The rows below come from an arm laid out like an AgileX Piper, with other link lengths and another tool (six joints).
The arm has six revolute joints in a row. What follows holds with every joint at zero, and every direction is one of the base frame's. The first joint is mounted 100.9 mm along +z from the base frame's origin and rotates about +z. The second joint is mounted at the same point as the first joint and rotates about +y. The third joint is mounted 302.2 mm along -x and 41.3 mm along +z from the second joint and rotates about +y. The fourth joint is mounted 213.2 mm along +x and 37.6 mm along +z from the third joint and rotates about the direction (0.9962, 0, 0.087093). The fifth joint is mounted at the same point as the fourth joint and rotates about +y. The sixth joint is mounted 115.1 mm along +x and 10.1 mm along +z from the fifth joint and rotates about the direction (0.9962, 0, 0.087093). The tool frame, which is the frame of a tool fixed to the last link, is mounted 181.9 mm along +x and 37 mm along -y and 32 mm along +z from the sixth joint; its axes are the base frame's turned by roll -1.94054, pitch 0.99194 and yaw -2.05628 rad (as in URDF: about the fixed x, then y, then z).
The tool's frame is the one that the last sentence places.
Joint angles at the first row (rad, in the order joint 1, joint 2, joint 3, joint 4, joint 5, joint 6):
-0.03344, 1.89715, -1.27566, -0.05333, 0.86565, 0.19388
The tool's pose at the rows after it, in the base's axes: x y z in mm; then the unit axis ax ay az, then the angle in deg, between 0 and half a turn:
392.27 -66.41 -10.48 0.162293 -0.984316 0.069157 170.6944
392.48 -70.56 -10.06 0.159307 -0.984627 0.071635 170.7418
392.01 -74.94 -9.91 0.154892 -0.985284 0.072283 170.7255
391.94 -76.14 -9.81 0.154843 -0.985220 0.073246 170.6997
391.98 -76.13 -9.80 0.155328 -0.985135 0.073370 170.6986
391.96 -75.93 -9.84 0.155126 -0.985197 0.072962 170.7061
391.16 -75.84 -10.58 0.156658 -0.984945 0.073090 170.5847
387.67 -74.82 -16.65 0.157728 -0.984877 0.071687 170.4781
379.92 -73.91 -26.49 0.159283 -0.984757 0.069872 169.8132
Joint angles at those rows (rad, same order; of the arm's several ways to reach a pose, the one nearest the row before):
-0.03450, 1.89716, -1.27567, -0.06121, 0.85813, 0.19387
-0.04150, 1.89716, -1.27569, -0.06757, 0.85597, 0.19574
-0.05142, 1.89715, -1.27566, -0.06982, 0.85521, 0.19577
-0.05332, 1.89717, -1.27567, -0.07193, 0.85519, 0.19488
-0.05332, 1.89716, -1.27568, -0.07192, 0.85521, 0.19387
-0.05332, 1.89714, -1.27566, -0.07100, 0.85521, 0.19386
-0.05332, 1.89714, -1.27247, -0.07100, 0.85415, 0.19094
-0.05332, 1.89716, -1.24268, -0.06901, 0.82679, 0.18976
-0.05333, 1.89904, -1.19839, -0.06901, 0.79285, 0.18974

